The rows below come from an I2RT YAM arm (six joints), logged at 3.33 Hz.
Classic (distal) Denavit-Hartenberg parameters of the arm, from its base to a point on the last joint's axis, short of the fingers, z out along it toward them. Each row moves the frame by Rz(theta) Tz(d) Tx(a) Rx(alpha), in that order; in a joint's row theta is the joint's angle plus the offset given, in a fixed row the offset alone. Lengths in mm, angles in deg.
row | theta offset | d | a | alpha
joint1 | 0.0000 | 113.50 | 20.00 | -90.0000
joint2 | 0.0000 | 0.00 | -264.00 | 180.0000
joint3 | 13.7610 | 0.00 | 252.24 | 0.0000
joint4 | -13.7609 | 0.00 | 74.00 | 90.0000
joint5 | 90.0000 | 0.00 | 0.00 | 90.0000
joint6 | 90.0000 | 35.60 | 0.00 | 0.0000
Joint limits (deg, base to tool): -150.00..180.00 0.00..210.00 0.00..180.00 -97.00..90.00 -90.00..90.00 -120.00..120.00
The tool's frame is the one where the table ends.
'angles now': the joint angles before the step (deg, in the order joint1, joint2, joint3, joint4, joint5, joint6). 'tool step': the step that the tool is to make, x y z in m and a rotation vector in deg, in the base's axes. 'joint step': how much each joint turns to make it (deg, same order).
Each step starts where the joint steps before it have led.
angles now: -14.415 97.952 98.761 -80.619 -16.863 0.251
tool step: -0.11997 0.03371 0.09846 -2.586 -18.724 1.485
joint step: 0.415 -24.130 -0.001 -5.442 -2.317 -0.328
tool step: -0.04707 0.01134 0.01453 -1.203 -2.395 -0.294
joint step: 0.001 -7.235 -0.022 -4.612 0.656 -0.043
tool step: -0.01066 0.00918 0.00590 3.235 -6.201 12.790
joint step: 0.108 -1.835 0.000 -0.241 -10.710 -9.006
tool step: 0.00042 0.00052 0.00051 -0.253 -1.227 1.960
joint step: 0.002 -0.024 -0.045 0.350 -1.114 -1.856
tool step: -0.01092 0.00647 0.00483 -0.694 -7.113 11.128
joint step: -0.001 -1.704 0.001 -0.436 -7.104 -10.405
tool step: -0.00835 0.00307 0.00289 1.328 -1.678 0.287
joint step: 0.131 -1.639 -0.260 0.609 -1.464 1.093
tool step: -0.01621 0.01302 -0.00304 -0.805 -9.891 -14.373
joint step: 10.948 -10.950 -10.272 19.780 18.226 20.369
